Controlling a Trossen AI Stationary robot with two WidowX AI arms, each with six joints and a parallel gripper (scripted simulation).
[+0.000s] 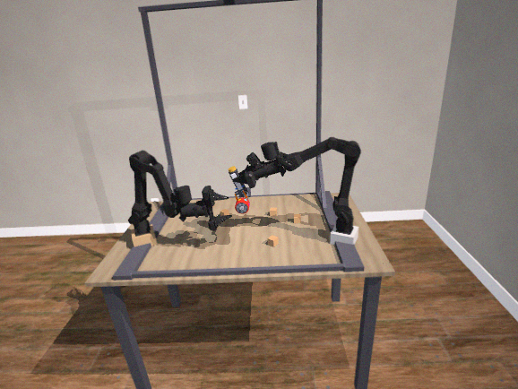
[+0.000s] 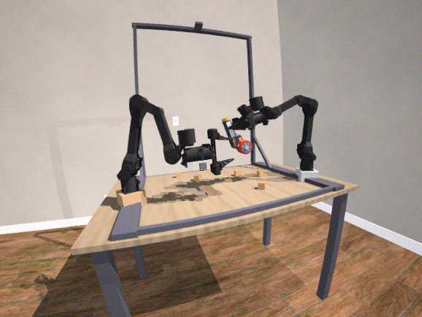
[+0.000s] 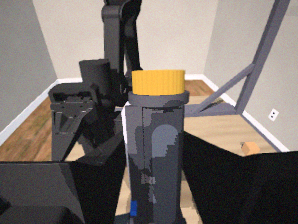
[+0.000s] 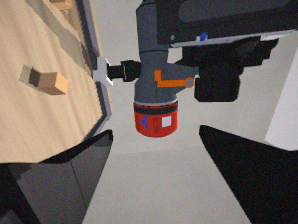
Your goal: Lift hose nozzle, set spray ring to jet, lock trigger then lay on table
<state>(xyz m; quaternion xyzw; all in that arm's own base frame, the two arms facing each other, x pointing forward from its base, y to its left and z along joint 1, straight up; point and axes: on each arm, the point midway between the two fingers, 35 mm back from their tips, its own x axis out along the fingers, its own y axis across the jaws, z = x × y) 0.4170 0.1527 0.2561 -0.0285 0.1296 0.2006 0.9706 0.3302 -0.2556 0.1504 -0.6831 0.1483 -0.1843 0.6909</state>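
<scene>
Now: the red spray ring 90 mm to the left of my right hand and 10 mm above it.
</scene>
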